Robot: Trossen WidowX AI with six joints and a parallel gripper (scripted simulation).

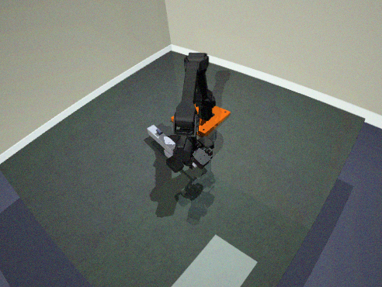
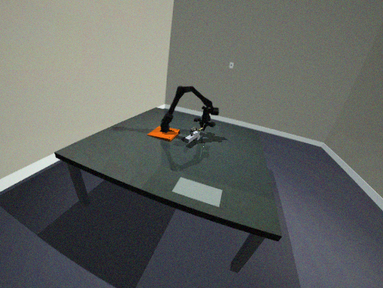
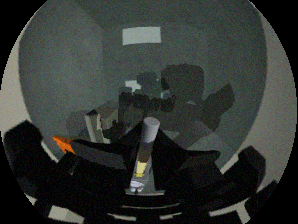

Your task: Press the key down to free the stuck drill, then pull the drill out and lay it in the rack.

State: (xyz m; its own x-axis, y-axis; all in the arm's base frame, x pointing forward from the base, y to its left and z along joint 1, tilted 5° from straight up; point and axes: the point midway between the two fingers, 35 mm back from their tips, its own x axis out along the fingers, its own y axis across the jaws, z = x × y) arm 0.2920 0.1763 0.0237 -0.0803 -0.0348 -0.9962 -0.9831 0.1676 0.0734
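Right now my gripper tip is 80 mm past the beige rack, 20 mm to the left of it and 10 mm above it. The rest, counted from my gripper tip: white fixture (200 mm to the right, 30 mm behind, 10 mm above).
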